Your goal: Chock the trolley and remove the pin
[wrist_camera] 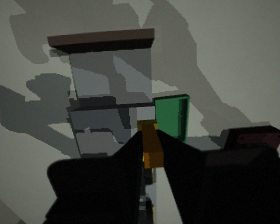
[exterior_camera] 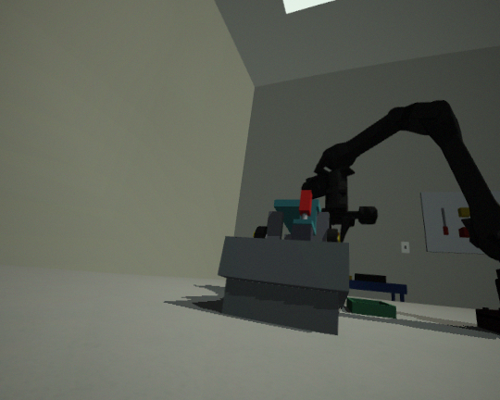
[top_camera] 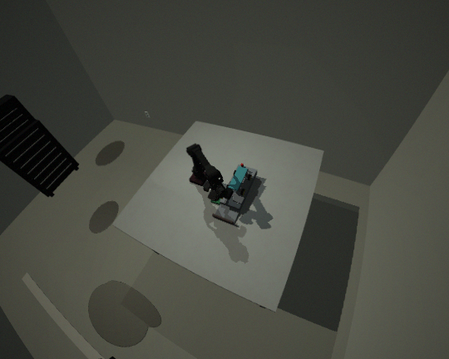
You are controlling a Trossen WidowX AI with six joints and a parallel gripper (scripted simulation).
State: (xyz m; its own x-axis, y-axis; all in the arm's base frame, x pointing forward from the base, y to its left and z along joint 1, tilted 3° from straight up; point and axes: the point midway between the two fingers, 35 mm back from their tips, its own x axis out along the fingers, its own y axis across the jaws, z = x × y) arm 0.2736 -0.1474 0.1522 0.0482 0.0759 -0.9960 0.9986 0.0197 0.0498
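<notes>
Now: gripper tip 3 cm short of the red-headed stop pin and 29 cm to the right of it. The rest, counted from my gripper tip: yellow chock (2 cm to the left); then brown stop bar (6 cm ahead, 11 cm to the right, 10 cm below); then teal trolley (5 cm ahead, 17 cm to the left, 2 cm below).
</notes>
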